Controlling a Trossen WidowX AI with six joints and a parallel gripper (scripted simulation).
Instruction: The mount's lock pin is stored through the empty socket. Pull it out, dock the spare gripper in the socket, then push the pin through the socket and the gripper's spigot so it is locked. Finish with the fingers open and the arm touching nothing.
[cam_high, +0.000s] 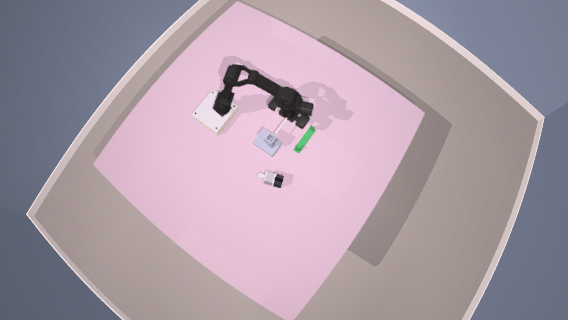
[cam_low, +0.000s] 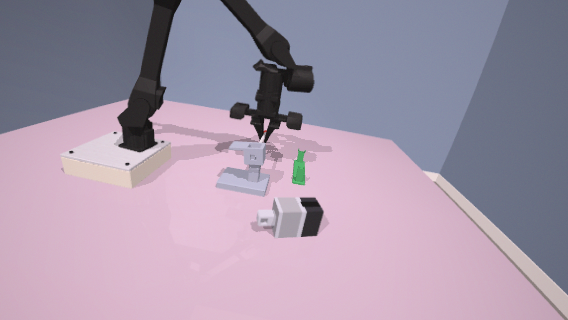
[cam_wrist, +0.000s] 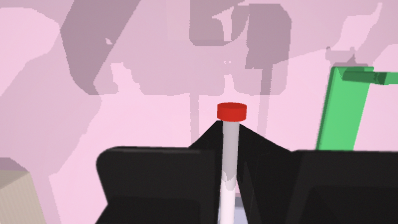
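The green see-through block is 110 mm ahead of my gripper tip, 30 mm below it and 20 mm to the right of it. Also, from my gripper tip: mount socket (140 mm to the right, 10 mm ahead); then spare gripper (260 mm to the right, 130 mm ahead, 20 mm below).
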